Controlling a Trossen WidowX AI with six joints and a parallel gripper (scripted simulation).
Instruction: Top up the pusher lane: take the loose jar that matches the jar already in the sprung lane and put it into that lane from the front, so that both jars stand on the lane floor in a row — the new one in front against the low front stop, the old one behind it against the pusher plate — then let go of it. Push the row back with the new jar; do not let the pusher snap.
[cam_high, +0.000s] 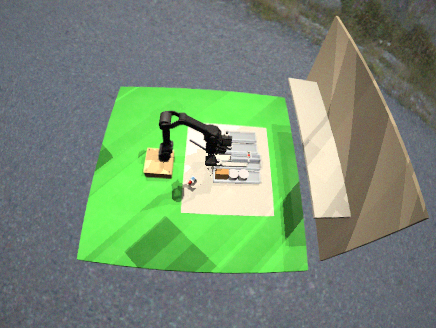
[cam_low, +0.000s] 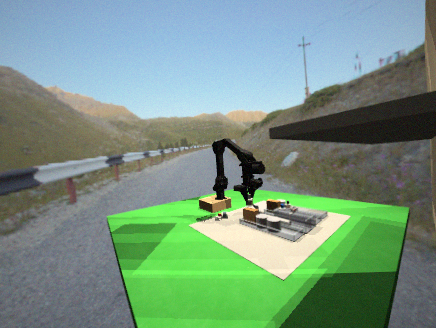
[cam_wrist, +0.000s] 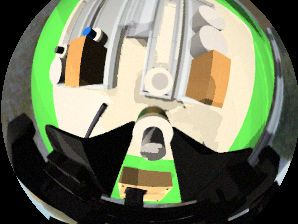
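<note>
Right now the grey lane rack is 19 cm ahead of my gripper tip, 6 cm to the left of it and 7 cm below it. Round my gripper tip: thin black rod (9 cm behind, 12 cm to the left, 8 cm below); then tan wall panel (66 cm ahead, 12 cm to the left, 31 cm above).
</note>
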